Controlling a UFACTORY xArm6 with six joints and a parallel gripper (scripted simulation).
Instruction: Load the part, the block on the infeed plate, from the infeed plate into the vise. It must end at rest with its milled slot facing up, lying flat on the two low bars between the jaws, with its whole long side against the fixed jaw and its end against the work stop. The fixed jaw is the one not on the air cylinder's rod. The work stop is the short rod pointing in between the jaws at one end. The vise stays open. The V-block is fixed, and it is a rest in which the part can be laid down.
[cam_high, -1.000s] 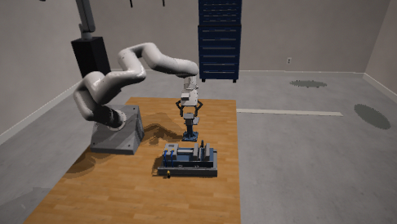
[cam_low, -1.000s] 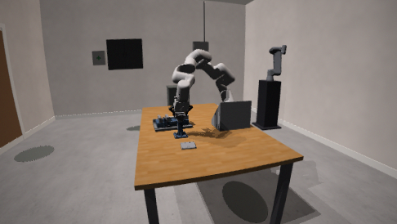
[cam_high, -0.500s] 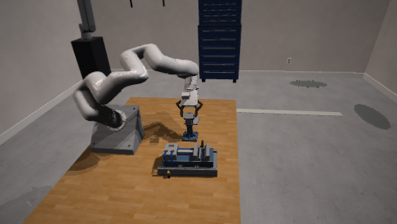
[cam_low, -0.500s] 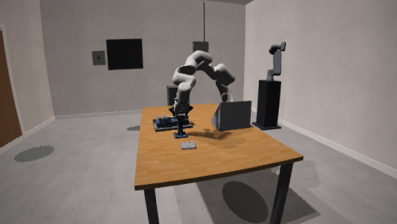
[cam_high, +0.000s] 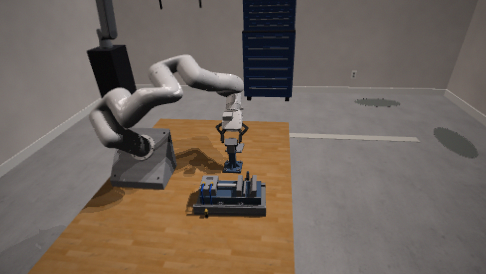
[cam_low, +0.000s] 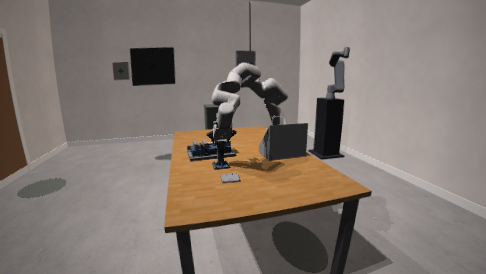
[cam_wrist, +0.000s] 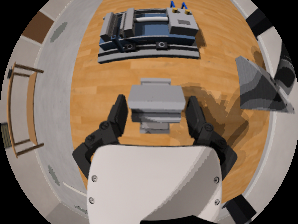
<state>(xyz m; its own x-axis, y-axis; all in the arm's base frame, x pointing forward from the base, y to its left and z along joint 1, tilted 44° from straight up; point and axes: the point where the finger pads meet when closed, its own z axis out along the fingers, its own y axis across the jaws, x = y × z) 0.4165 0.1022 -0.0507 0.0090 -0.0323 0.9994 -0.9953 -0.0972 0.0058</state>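
The part lies right at my hand. From my hand the other things lie so: air cylinder: 5 cm behind, 24 cm to the right, 8 cm below; air cylinder rod: 3 cm ahead, 23 cm to the right, 8 cm below.
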